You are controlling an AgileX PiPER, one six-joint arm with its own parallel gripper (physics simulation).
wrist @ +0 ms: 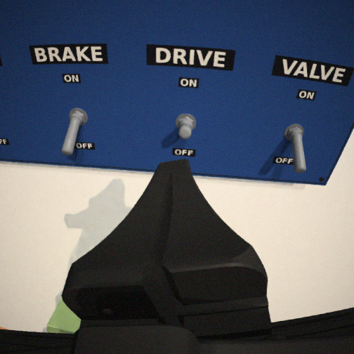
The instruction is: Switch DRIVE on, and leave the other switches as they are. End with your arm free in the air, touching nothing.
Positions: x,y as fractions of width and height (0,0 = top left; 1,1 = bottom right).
Note:
In view: my gripper (0.50,0.50) and a blue panel (0.69,0.24).

